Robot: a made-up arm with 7 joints.
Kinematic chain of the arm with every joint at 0, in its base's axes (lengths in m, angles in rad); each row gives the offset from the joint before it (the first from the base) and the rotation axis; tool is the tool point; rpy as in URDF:
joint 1: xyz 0 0 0.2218 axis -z
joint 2: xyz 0 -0.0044 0.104 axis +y
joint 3: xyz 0 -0.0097 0.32 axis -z
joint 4: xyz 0 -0.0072 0.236 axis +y
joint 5: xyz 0 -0.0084 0.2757 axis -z
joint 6: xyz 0 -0.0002 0.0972 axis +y
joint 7: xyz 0 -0.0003 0.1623 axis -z
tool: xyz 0 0 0 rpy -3.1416 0 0
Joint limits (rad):
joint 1: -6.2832..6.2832
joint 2: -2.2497..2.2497
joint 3: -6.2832..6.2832
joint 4: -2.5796..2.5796
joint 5: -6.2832..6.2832
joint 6: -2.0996..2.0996
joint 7: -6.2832..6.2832
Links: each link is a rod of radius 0.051 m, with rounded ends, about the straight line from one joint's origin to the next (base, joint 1, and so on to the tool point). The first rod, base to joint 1, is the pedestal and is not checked.
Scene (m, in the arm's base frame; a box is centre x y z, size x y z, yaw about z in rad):
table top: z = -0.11
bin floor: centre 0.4 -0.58 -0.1 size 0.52 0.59 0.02 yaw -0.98
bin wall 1: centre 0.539 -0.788 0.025 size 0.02 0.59 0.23 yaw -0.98
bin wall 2: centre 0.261 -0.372 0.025 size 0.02 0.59 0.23 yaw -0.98
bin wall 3: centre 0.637 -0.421 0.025 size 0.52 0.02 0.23 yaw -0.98
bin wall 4: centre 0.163 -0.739 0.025 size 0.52 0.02 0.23 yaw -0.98
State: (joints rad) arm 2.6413 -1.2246 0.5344 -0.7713 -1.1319 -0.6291 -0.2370
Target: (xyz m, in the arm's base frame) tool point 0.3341 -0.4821 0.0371
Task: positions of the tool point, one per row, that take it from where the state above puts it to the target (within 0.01 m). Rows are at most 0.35 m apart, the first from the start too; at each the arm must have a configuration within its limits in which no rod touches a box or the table.
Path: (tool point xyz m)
1: 0.8919 0.0762 0.2464
2: 0.7794 -0.2049 0.2555
3: 0.5761 -0.4029 0.2875
4: 0.3341 -0.4821 0.3264
5: 0.3515 -0.4924 0.1881
6: 0.3341 -0.4821 0.0371

